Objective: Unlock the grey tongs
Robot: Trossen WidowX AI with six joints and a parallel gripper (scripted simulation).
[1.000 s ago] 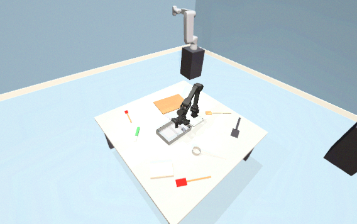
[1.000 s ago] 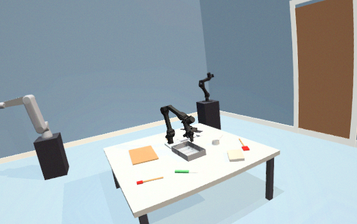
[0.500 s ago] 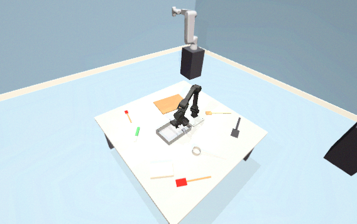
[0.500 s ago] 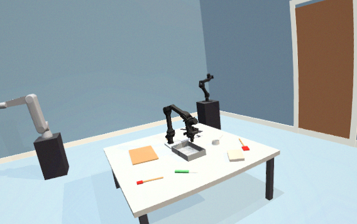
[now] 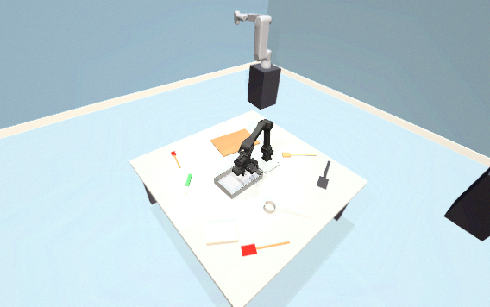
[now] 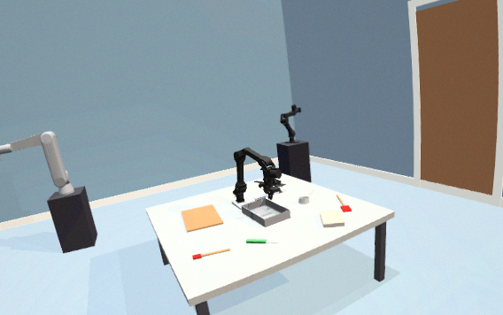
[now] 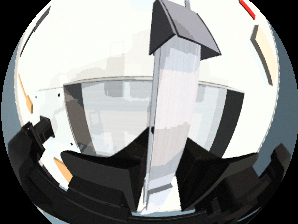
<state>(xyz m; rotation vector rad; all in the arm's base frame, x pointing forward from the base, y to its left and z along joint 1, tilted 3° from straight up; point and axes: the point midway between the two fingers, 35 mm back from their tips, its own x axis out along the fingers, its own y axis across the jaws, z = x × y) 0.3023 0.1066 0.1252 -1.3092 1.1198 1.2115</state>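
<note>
Now: gripper tip 230 mm past the wooden board, 430 mm to the left of it and 90 mm above it. Also, from my gripper tip: pale block: 330 mm ahead, 240 mm to the left, 90 mm below; then roasting tin: 10 mm ahead, 50 mm to the right, 70 mm below; then green-handled tool: 330 mm ahead, 210 mm to the right, 90 mm below.
</note>
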